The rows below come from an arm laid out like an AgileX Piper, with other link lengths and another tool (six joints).
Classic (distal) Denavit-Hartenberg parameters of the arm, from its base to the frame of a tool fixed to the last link. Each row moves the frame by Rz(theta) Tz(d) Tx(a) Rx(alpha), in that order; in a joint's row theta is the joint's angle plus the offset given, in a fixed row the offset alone. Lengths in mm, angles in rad.
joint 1: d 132.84  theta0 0  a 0  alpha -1.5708
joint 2: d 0  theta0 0.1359  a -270.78  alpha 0
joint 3: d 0  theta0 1.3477  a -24.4  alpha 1.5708
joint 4: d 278.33  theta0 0  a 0  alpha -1.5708
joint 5: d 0  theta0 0  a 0  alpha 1.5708
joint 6: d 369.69  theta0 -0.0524  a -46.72  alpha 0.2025
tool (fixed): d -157.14  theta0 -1.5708  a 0  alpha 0
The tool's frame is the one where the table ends.
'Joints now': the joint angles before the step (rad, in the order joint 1, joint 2, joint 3, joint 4, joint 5, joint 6). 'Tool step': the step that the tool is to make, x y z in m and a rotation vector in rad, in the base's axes. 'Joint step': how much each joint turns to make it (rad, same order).
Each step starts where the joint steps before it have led.
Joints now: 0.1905 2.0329 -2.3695 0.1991 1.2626 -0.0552
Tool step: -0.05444 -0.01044 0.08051 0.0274 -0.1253 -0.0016
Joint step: 0.0000 -0.2094 0.0791 0.0010 0.0015 0.0034
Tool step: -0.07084 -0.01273 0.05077 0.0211 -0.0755 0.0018
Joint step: 0.0000 -0.2466 0.1634 0.0054 0.0045 0.0032
